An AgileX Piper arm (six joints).
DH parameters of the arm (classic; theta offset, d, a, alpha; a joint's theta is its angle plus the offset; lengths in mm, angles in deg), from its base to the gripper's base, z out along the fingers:
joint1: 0 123 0 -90
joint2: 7.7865 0 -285 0
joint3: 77.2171 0 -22 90
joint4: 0 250.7 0 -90
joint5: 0 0 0 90
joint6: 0 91 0 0
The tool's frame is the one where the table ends.
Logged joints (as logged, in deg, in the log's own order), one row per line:
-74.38, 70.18, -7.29, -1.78, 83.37, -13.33
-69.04, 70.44, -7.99, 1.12, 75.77, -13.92
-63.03, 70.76, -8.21, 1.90, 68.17, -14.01
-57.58, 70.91, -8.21, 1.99, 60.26, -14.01
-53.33, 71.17, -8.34, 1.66, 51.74, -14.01
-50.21, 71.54, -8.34, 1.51, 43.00, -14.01
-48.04, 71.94, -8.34, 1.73, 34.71, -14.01
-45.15, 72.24, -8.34, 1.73, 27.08, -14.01
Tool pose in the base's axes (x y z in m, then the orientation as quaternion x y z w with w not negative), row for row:
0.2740, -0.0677, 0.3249, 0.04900, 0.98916, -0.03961, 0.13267
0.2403, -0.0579, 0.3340, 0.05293, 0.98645, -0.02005, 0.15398
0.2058, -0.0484, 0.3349, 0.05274, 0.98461, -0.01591, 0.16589
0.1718, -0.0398, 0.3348, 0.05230, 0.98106, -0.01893, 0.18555
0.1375, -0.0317, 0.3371, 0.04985, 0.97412, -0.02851, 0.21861
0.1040, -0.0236, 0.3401, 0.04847, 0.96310, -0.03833, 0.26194
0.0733, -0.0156, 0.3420, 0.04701, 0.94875, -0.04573, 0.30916
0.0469, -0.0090, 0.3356, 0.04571, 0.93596, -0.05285, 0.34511
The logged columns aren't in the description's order. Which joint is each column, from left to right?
Columns, left to right: joint3, joint5, joint6, joint4, joint2, joint1.
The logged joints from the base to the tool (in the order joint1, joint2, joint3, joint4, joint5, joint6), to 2 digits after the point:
-13.33, 83.37, -74.38, -1.78, 70.18, -7.29
-13.92, 75.77, -69.04, 1.12, 70.44, -7.99
-14.01, 68.17, -63.03, 1.90, 70.76, -8.21
-14.01, 60.26, -57.58, 1.99, 70.91, -8.21
-14.01, 51.74, -53.33, 1.66, 71.17, -8.34
-14.01, 43.00, -50.21, 1.51, 71.54, -8.34
-14.01, 34.71, -48.04, 1.73, 71.94, -8.34
-14.01, 27.08, -45.15, 1.73, 72.24, -8.34

